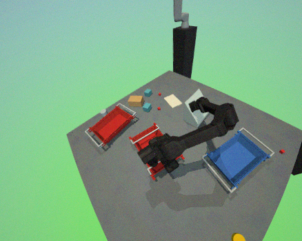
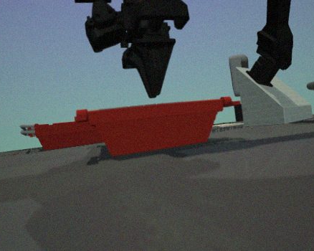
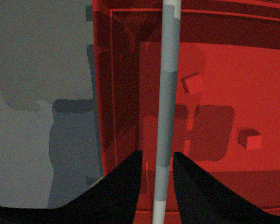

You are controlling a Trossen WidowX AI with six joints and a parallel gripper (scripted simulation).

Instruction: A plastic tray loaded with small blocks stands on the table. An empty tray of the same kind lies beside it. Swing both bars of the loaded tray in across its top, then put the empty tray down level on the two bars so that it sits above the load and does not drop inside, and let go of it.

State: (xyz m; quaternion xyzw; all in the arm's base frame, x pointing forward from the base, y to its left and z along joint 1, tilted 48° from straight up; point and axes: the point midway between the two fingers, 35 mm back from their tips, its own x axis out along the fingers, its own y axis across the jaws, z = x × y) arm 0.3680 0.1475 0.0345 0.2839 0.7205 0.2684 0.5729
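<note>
My gripper tip is now 330 mm past the blue tray, 250 mm to the right of it and 30 mm above it. From my gripper tip the other things lie so: grey cylinder (130 mm ahead, 640 mm to the right, 40 mm below); then cream sheet (420 mm behind, 370 mm to the right, 70 mm below); then orange box (160 mm behind, 580 mm to the right, 50 mm below).
</note>
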